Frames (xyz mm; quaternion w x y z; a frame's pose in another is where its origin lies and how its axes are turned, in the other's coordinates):
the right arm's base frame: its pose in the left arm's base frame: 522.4 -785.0 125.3 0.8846 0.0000 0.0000 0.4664
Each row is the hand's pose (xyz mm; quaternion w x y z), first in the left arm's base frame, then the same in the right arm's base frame.
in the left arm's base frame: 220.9 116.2 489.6 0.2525 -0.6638 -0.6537 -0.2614
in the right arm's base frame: 573.3 757.9 364.3 0.1014 -0.8920 -0.2687 -0.3490
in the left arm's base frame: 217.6 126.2 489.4 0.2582 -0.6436 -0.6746 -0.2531
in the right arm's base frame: 579.6 766.3 364.1 0.1104 -0.8839 -0.2966 -0.3443
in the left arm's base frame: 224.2 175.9 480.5 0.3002 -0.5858 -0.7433 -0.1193
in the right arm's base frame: 624.4 788.9 355.2 0.2099 -0.8648 -0.3843 -0.2455
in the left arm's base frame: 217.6 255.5 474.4 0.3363 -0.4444 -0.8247 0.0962
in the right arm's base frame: 686.3 839.3 349.1 0.3424 -0.7777 -0.5223 -0.0718
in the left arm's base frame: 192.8 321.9 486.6 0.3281 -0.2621 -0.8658 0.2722
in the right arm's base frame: 727.1 897.3 361.3 0.4172 -0.6356 -0.6436 0.0878
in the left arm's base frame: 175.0 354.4 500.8 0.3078 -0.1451 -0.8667 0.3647
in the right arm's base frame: 743.9 930.4 375.5 0.4424 -0.5326 -0.6990 0.1791
